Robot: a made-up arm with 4 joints.
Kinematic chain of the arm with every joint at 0, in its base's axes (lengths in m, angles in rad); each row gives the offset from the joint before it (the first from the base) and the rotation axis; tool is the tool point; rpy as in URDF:
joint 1: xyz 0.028 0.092 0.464 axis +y
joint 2: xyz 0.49 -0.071 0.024 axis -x
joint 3: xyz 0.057 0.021 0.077 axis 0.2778 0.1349 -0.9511
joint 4: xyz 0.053 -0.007 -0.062 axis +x
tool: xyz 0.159 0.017 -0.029 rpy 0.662 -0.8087 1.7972
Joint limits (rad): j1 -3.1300..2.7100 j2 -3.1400..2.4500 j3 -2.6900..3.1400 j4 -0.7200..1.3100
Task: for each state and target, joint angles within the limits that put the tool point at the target. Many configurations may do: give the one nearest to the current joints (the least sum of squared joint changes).
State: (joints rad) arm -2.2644 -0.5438 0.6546 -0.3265
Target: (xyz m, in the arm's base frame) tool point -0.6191 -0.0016 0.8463
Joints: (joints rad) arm -2.6087 0.0362 0.1931 -0.6088
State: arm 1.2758 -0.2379 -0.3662 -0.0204
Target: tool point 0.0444 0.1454 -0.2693
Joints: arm 1.6480 -0.4282 -0.5975 0.0605
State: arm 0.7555 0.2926 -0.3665 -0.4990
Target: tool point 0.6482 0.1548 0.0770
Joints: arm 0.5738 0.0192 -0.7063 -0.5338
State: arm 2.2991 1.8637 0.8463 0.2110
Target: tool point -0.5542 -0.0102 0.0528
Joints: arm 2.7047 1.7191 0.8572 0.1854
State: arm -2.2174 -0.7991 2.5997 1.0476
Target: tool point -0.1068 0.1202 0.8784
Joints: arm -1.9695 -1.4823 2.6610 0.7238
